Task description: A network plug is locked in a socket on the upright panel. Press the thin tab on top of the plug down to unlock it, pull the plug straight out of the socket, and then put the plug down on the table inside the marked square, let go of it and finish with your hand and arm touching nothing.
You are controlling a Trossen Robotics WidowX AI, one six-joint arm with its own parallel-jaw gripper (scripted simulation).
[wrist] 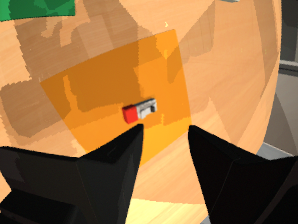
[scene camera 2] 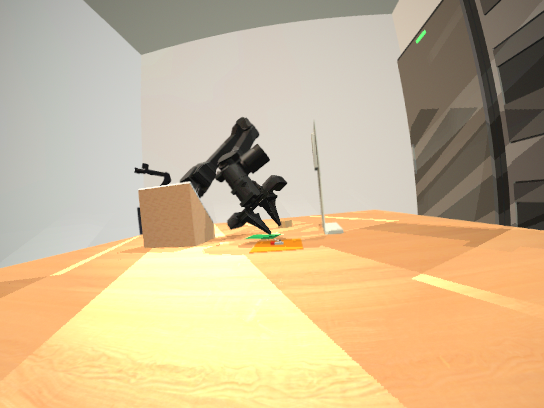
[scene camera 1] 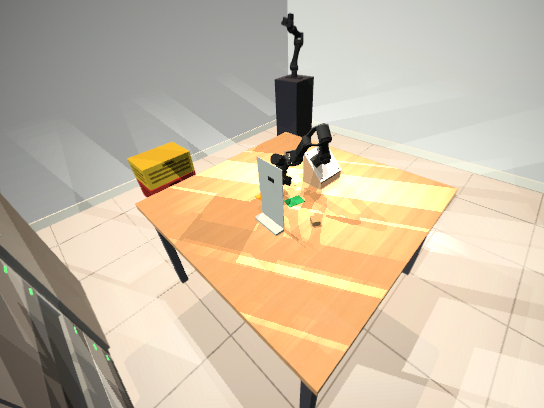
Labels:
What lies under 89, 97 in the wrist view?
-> An orange marked square.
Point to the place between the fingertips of my gripper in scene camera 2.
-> At 275, 229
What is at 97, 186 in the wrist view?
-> My gripper.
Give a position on a grey panel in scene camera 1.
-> At 270, 177

